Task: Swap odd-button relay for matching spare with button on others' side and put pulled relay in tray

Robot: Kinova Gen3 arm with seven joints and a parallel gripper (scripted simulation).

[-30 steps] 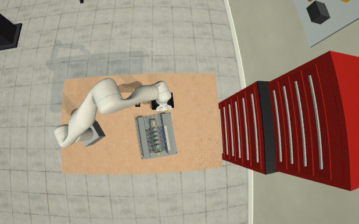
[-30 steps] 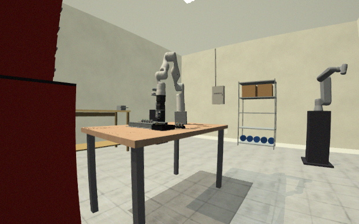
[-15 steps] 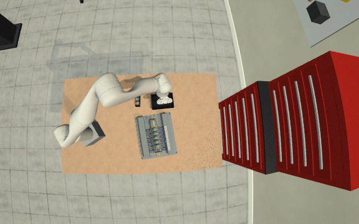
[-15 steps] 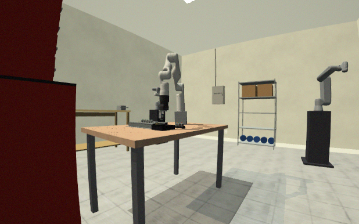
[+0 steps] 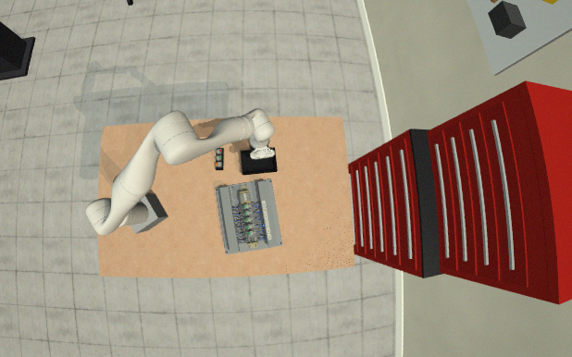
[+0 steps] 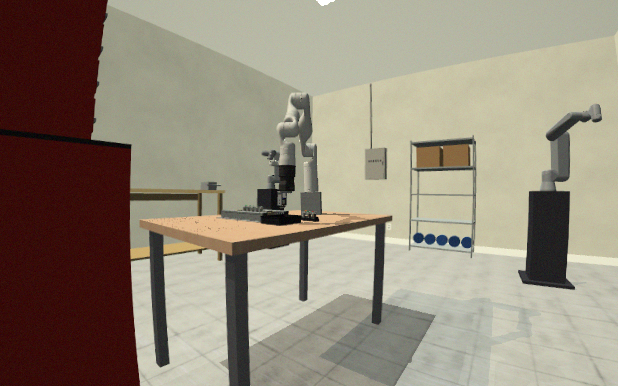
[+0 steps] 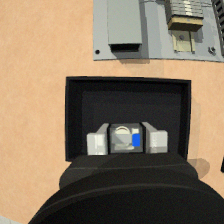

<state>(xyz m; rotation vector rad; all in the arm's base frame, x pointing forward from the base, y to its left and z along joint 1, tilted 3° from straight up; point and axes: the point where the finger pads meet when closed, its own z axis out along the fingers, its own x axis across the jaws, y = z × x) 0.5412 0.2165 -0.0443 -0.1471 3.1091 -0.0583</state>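
My gripper is now 10 mm to the left of the black tray and 80 mm above it. Also, from my hand: small black spare holder (190 mm behind, 20 mm to the left, 90 mm below).
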